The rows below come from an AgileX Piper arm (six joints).
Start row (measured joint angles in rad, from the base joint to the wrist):
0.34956, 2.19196, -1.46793, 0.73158, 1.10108, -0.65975
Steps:
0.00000, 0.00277, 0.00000, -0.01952, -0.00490, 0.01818
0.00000, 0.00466, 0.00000, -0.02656, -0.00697, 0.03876
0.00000, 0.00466, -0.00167, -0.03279, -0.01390, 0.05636
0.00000, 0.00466, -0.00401, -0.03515, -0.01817, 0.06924
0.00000, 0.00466, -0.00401, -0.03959, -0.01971, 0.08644
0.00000, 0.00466, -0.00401, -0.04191, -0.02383, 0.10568
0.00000, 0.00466, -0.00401, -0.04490, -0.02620, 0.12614
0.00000, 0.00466, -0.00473, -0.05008, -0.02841, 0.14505
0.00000, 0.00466, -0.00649, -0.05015, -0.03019, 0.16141
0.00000, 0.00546, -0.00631, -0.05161, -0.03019, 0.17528
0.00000, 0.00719, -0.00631, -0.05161, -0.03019, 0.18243
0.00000, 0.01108, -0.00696, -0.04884, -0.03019, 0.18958
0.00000, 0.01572, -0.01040, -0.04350, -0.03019, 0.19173
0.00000, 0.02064, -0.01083, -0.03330, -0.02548, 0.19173
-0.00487, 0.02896, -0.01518, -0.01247, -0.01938, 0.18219
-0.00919, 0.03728, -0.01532, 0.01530, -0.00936, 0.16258
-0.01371, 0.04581, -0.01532, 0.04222, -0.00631, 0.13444
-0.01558, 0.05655, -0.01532, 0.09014, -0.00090, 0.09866
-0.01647, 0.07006, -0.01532, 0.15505, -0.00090, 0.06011
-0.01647, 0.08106, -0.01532, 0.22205, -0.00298, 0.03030
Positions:
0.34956, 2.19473, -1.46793, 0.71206, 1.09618, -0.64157
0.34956, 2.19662, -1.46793, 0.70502, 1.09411, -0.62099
0.34956, 2.19662, -1.46960, 0.69879, 1.08718, -0.60339
0.34956, 2.19662, -1.47194, 0.69643, 1.08291, -0.59051
0.34956, 2.19662, -1.47194, 0.69199, 1.08137, -0.57331
0.34956, 2.19662, -1.47194, 0.68967, 1.07725, -0.55407
0.34956, 2.19662, -1.47194, 0.68668, 1.07488, -0.53361
0.34956, 2.19662, -1.47266, 0.68150, 1.07267, -0.51470
0.34956, 2.19662, -1.47442, 0.68143, 1.07089, -0.49834
0.34956, 2.19742, -1.47424, 0.67997, 1.07089, -0.48447
0.34956, 2.19915, -1.47424, 0.67997, 1.07089, -0.47732
0.34956, 2.20304, -1.47489, 0.68274, 1.07089, -0.47017
0.34956, 2.20768, -1.47833, 0.68808, 1.07089, -0.46802
0.34956, 2.21260, -1.47876, 0.69828, 1.07560, -0.46802
0.34469, 2.22092, -1.48311, 0.71911, 1.08170, -0.47756
0.34037, 2.22924, -1.48325, 0.74688, 1.09172, -0.49717
0.33585, 2.23777, -1.48325, 0.77380, 1.09477, -0.52531
0.33398, 2.24851, -1.48325, 0.82172, 1.10018, -0.56109
0.33309, 2.26202, -1.48325, 0.88663, 1.10018, -0.59964
0.33309, 2.27302, -1.48325, 0.95363, 1.09810, -0.62945

